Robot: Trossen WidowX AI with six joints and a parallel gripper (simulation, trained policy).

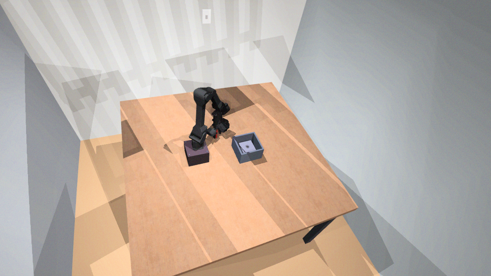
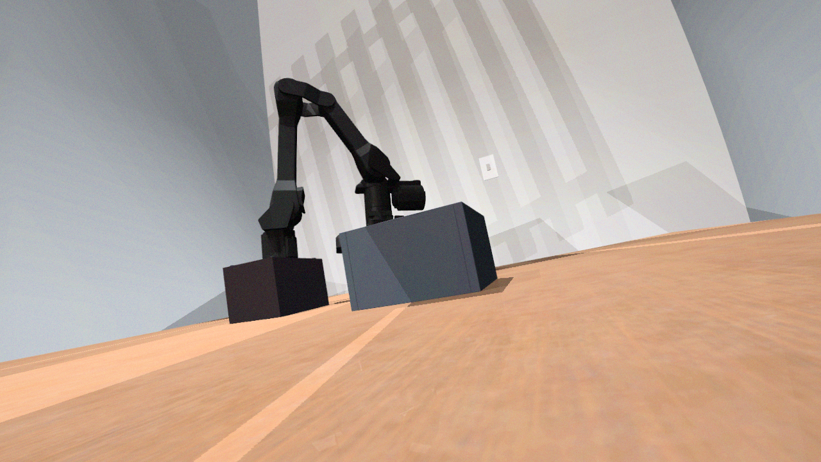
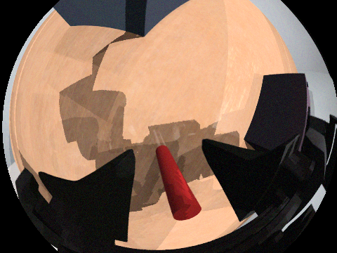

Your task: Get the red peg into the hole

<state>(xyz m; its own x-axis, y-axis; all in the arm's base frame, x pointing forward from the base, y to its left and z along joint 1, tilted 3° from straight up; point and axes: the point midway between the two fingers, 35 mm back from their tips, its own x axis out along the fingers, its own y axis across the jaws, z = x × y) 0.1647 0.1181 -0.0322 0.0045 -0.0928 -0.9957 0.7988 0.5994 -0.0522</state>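
My gripper tip is 17 cm to the left of the pale plate, 16 cm short of it and 2 cm below it. Round my gripper tip: red peg: 2 cm above, 1 cm to the left; grey box: 17 cm to the right, 16 cm ahead.
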